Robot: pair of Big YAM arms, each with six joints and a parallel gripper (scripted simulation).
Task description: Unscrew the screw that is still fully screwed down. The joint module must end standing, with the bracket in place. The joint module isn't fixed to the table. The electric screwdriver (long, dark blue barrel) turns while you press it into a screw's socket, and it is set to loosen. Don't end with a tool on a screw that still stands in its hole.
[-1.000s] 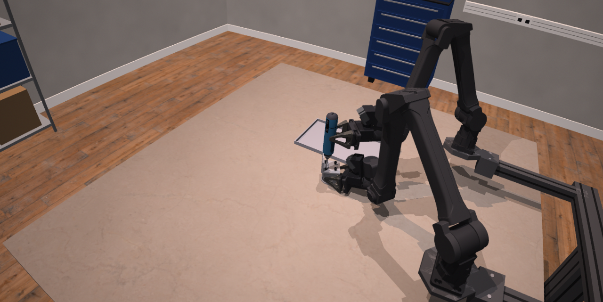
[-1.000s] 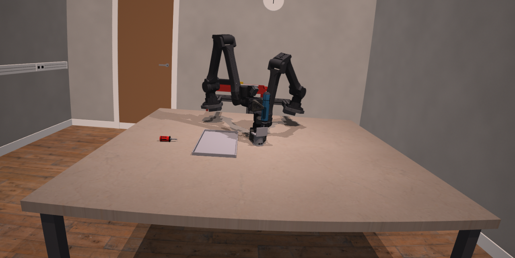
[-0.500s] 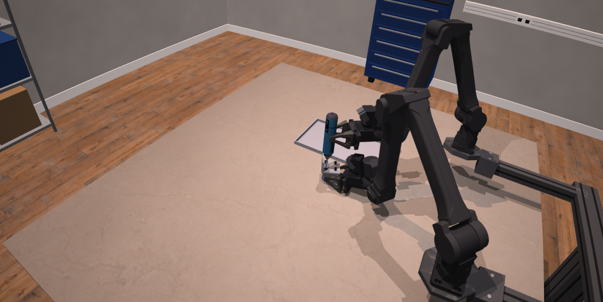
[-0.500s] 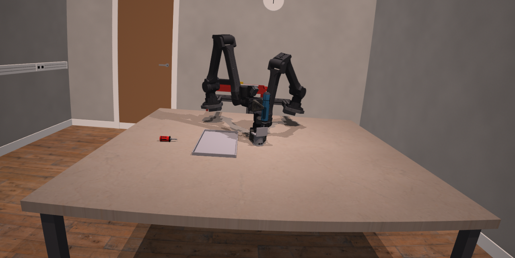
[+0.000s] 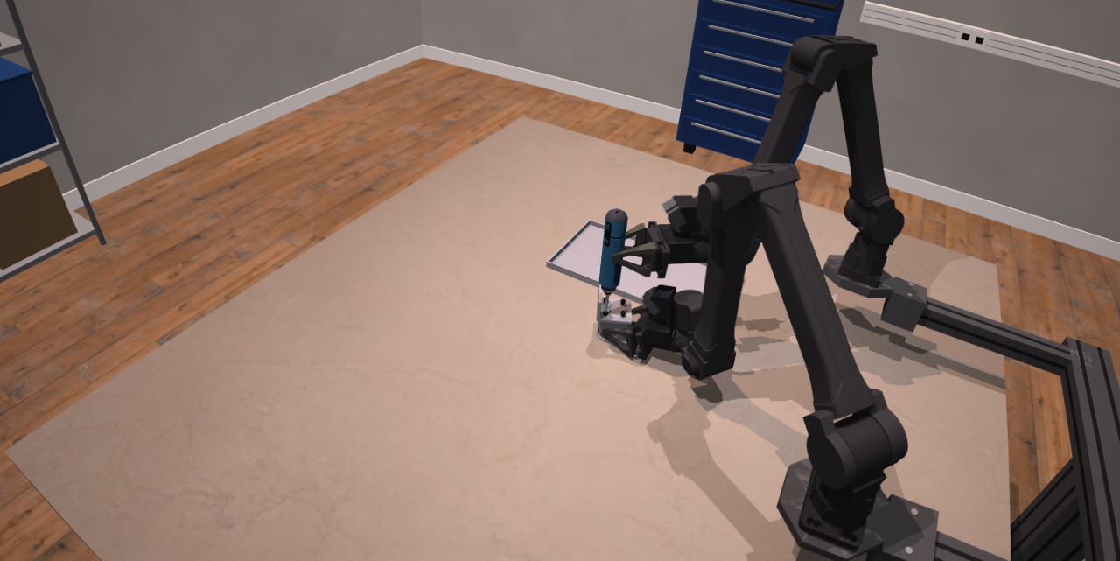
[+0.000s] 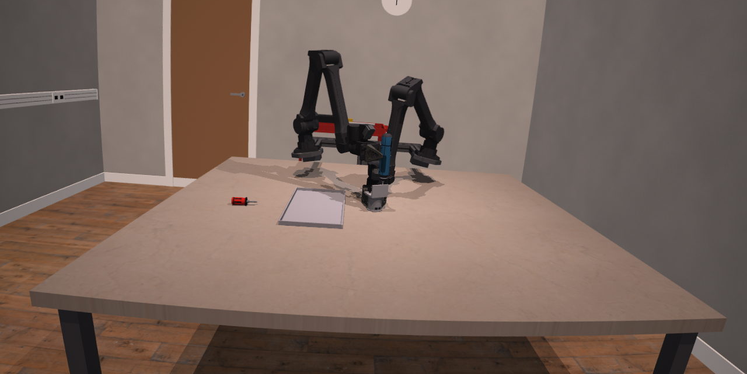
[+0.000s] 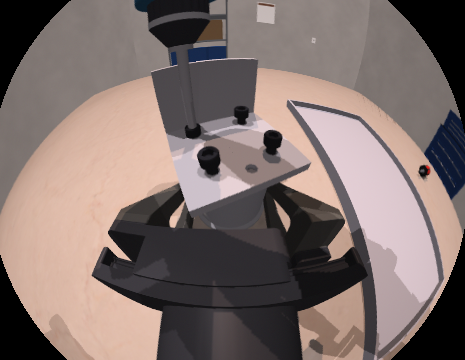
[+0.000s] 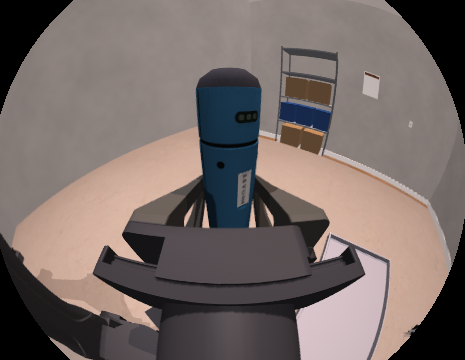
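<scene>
Right now my left hand is 1 cm below the joint module. Round my left hand: flat grey tray: 23 cm to the right, 2 cm below; then red-handled screwdriver: 51 cm to the right, 1 cm below; then grey l-shaped bracket: 5 cm above.
</scene>
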